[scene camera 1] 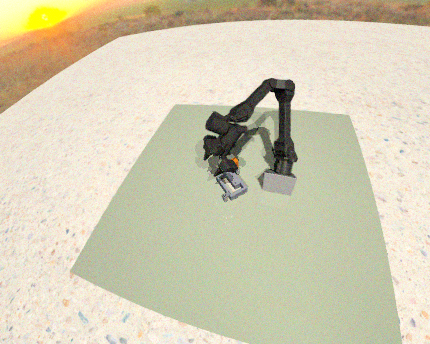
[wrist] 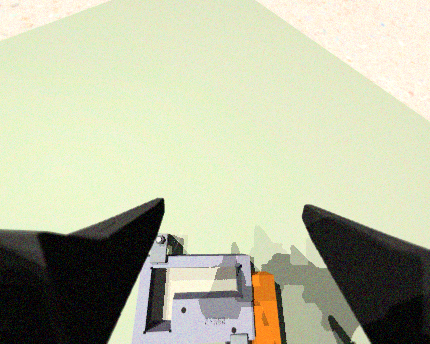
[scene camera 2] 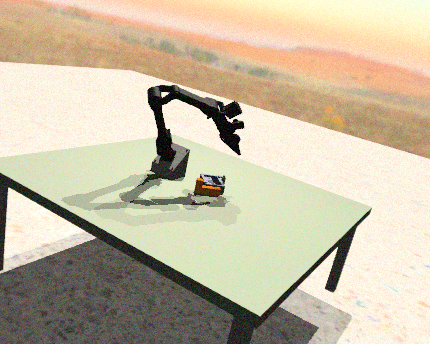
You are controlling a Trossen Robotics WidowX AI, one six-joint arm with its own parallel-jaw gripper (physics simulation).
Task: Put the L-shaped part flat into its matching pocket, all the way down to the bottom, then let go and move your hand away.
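Seen in the pictures: gripper, fingertip midpoint: (scene camera 1: 209,168) (wrist: 233,207) (scene camera 2: 237,153); arm's base, link origin: (scene camera 1: 283,173) (scene camera 2: 168,155).
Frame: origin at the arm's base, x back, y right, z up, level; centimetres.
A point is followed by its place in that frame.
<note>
The orange L-shaped part (scene camera 1: 235,161) @(x -22.6, y 7.9, z -2.4 cm) (scene camera 2: 207,189) @(x -27.0, y 7.4, z -5.9 cm) (wrist: 267,312) @(x -27.6, y 5.2, z -5.3 cm) lies on the green surface along one side of a grey block (scene camera 1: 240,192) @(x -18.7, y -8.2, z -5.4 cm) (wrist: 205,330) @(x -21.7, y -0.1, z -4.7 cm), outside its pocket. The L-shaped pocket (wrist: 192,277) @(x -24.4, y -4.5, z -7.8 cm) has a pale floor and shows no part in it. My gripper (scene camera 1: 226,169) (scene camera 2: 239,152) @(x -31.2, y -7.1, z 10.0 cm) (wrist: 233,207) @(x -31.2, y -7.1, z 10.0 cm) is open and empty, held above the surface. In the wrist view its black fingers stand wide apart, with the block and the orange part low in the picture. One finger hides part of the block's left side, and the lower picture edge cuts off both objects.
A small grey bracket (wrist: 159,251) @(x -24.5, y -10.2, z -4.2 cm) sticks out at the block's corner. The arm's grey base (scene camera 1: 280,183) @(x -1.3, y -5.2, z -0.3 cm) (scene camera 2: 171,164) @(x -4.5, y 3.2, z -2.4 cm) stands beside the block on the green surface (scene camera 1: 200,275) @(x -30.1, y -45.4, z -8.3 cm) (scene camera 2: 280,240) @(x -67.6, y 23.1, z -8.3 cm). Arm shadows fall around the block and the orange part.
</note>
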